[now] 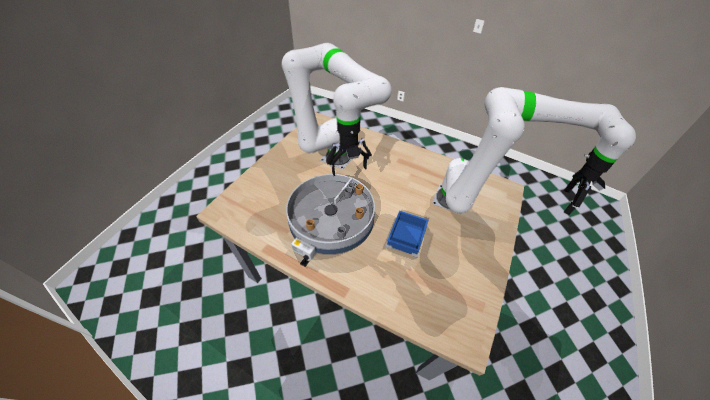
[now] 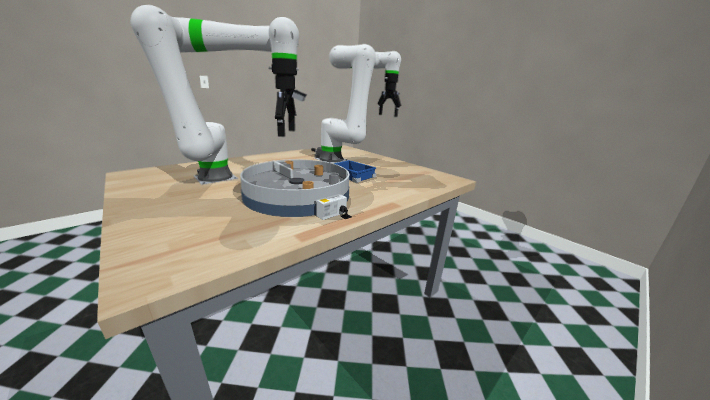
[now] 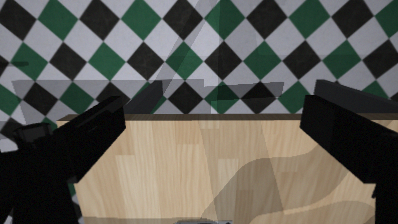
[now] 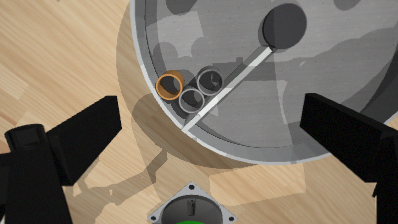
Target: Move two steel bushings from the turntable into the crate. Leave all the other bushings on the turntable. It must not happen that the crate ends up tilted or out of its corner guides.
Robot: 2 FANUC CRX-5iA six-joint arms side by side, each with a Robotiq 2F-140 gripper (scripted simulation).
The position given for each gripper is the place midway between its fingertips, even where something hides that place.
Note:
In view: the left gripper (image 1: 566, 202), the right gripper (image 2: 286, 133), a blue crate (image 1: 408, 231) and a turntable (image 4: 340, 57).
The left gripper shows as well in image 3 (image 3: 212, 112). The right gripper also shows in image 4 (image 4: 210, 111). Image 3 misses the blue crate: it is out of frame. Image 4 does not show the blue crate: it is out of frame.

